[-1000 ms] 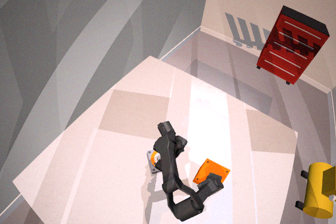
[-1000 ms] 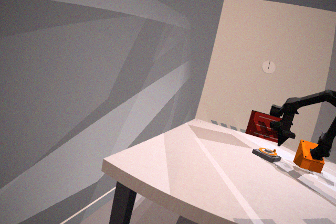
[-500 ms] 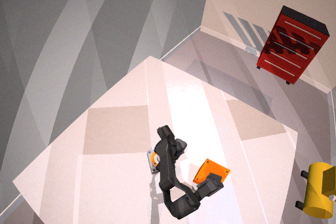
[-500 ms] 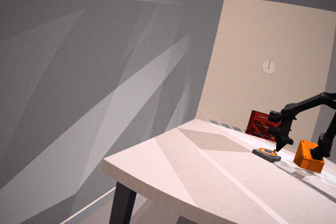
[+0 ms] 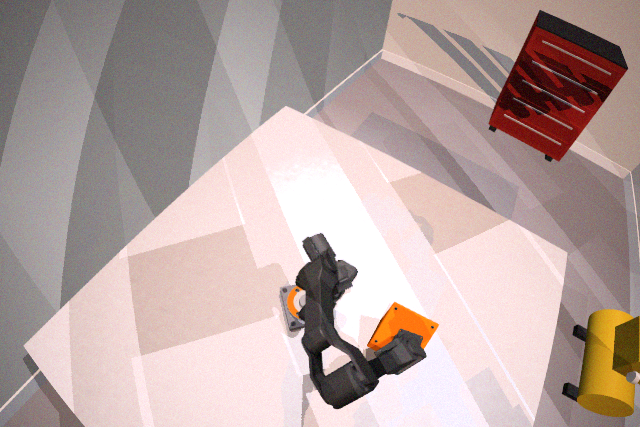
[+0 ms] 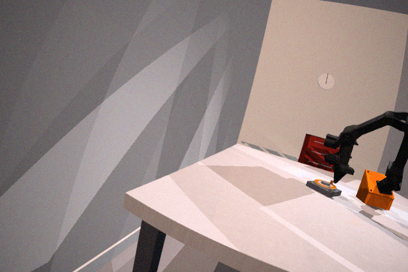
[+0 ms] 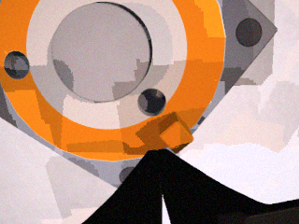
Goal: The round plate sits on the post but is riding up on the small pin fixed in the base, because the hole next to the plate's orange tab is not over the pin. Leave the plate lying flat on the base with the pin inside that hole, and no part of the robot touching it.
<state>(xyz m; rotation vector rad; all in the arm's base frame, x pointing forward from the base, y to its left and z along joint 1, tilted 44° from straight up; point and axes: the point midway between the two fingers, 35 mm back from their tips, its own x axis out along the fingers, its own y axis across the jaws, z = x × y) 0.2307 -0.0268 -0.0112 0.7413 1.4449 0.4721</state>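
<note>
Right now my gripper tip is 3 cm short of the orange round plate and 1 cm above it. Round my gripper tip: square grey base 5 cm ahead, 2 cm below, 1 cm to the left.
</note>
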